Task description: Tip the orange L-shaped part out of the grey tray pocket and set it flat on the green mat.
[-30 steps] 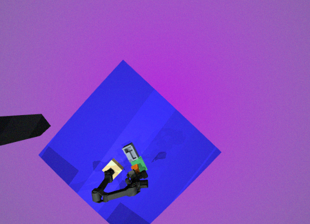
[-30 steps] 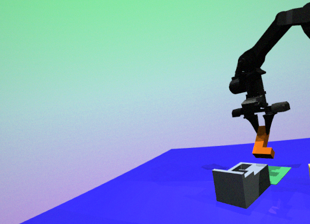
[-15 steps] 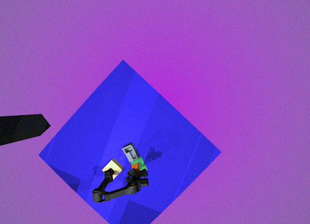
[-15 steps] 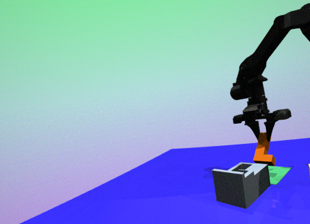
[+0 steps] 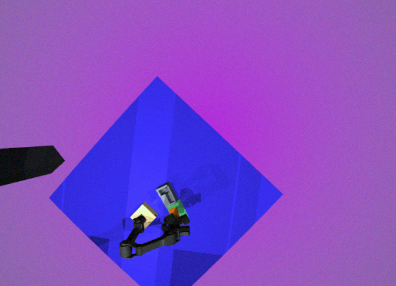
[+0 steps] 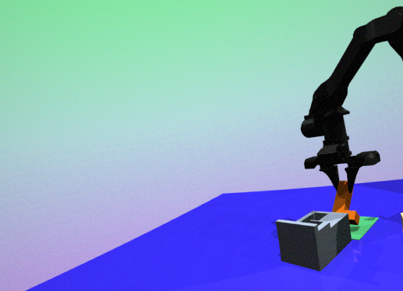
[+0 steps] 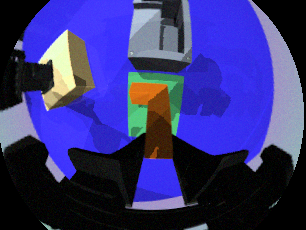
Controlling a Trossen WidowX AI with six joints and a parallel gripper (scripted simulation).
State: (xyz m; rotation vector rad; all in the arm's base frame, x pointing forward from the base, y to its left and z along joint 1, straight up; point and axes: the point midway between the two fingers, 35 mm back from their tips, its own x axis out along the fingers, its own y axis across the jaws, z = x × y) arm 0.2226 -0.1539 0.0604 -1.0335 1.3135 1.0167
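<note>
Now: gripper tip 3 cm to the right of the orange L-shaped part, 3 cm above it and 1 cm past it. The rest, counted from my gripper tip: green mat: 10 cm below, 2 cm to the left.
</note>
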